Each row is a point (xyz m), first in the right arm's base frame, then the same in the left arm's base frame.
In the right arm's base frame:
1: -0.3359 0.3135 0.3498
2: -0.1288 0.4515 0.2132
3: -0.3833 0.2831 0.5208
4: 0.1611 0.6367 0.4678
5: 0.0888 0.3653 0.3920
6: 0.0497 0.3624 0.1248
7: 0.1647 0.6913 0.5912
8: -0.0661 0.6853 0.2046
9: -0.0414 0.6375 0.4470
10: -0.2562 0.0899 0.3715
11: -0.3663 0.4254 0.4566
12: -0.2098 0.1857 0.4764
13: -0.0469 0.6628 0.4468
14: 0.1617 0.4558 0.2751
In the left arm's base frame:
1: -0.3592 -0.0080 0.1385
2: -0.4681 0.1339 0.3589
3: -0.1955 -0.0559 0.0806
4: -0.1781 0.2885 0.6332
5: -0.2648 0.3471 0.3617
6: -0.5348 0.3417 0.3589
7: -0.0547 0.2554 0.6766
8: -0.4666 0.0917 0.5974
9: -0.2235 0.1084 0.5499
10: -0.3301 0.1564 -0.0316
11: -0.2558 -0.0943 0.2205
12: -0.2193 0.1462 0.0683
13: -0.2241 0.0927 0.5704
14: -0.3711 0.3866 0.4814

